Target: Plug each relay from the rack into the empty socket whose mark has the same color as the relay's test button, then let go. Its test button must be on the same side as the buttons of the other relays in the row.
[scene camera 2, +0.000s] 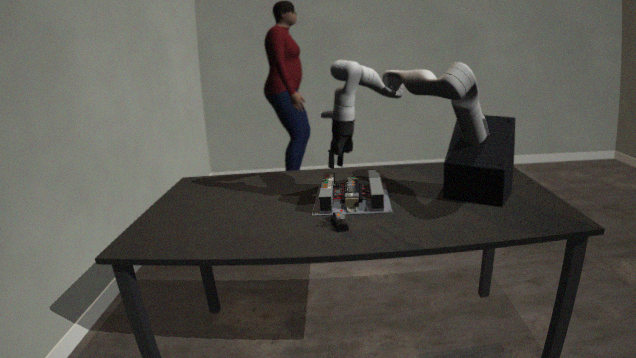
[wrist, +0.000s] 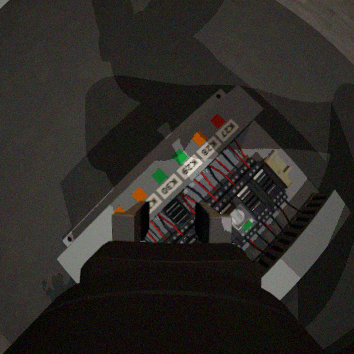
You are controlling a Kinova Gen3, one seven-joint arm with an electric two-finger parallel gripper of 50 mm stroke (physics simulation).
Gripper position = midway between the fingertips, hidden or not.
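Labels:
My gripper: scene camera 2 (335, 166), the wrist view (171, 215).

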